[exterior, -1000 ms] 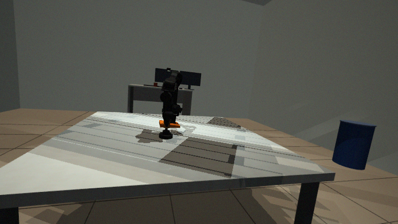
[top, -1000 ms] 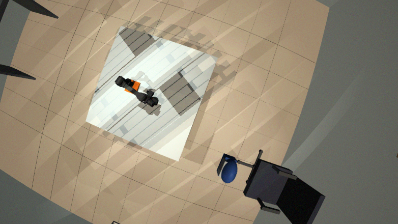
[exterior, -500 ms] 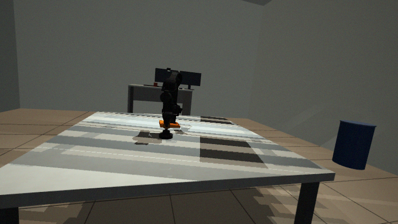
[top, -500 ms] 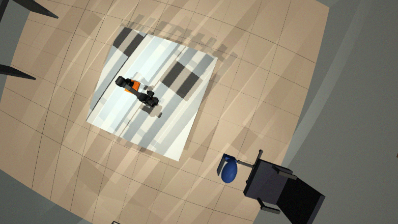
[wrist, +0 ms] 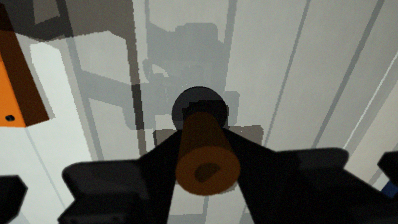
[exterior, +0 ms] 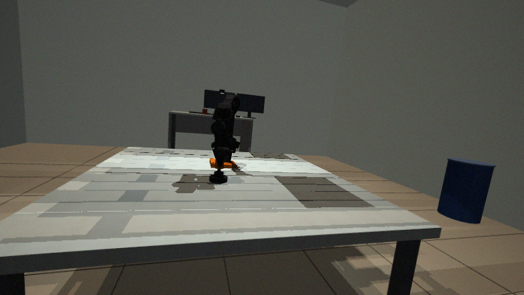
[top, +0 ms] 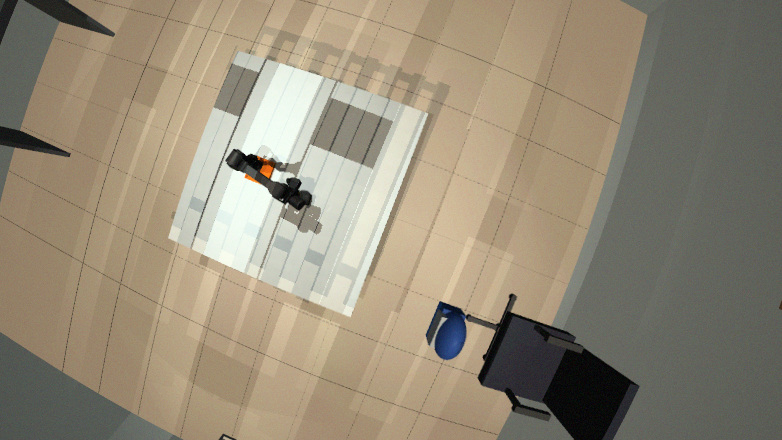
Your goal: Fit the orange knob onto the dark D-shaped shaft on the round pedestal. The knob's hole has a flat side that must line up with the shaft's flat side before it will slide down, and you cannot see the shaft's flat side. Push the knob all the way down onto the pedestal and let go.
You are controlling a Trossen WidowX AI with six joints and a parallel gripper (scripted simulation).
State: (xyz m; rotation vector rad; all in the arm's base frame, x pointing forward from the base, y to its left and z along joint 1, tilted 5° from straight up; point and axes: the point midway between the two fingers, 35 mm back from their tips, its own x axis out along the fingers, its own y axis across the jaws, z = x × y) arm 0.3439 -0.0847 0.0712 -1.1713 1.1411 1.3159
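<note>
The orange knob is 20 mm above my gripper tip. Also, from my gripper tip: round dark pedestal: 40 mm below.
</note>
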